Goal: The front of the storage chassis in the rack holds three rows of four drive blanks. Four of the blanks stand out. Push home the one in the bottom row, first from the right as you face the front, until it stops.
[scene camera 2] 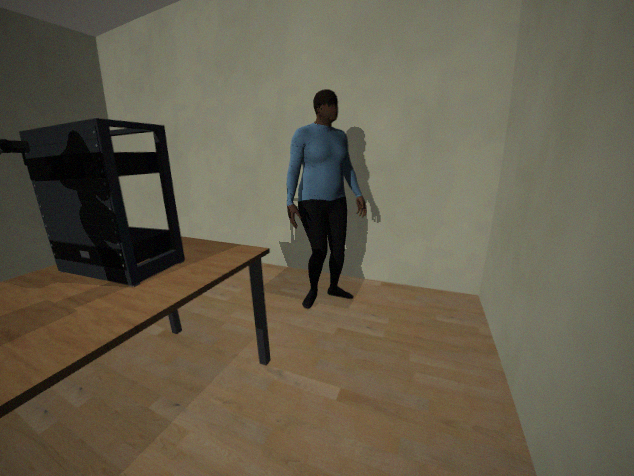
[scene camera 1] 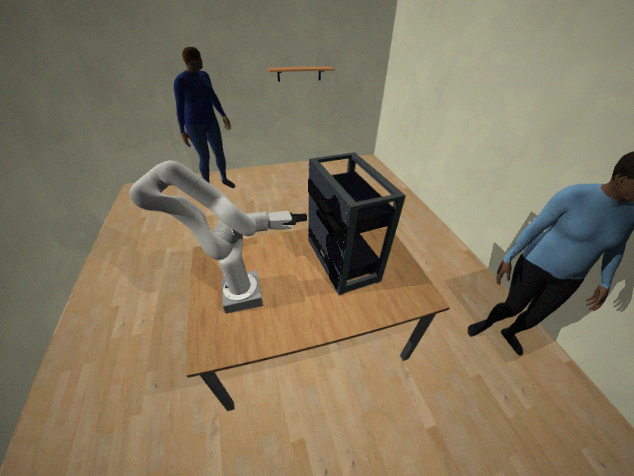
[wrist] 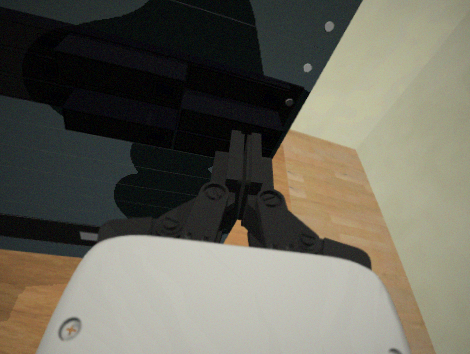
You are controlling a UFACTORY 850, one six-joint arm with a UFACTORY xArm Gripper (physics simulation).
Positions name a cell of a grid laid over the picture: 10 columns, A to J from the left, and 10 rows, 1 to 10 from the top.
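I can see a rack in scene camera 1 (F5). The same rack is visible to me in scene camera 2 (B4), and the wrist view (C4) shows the rack as well.
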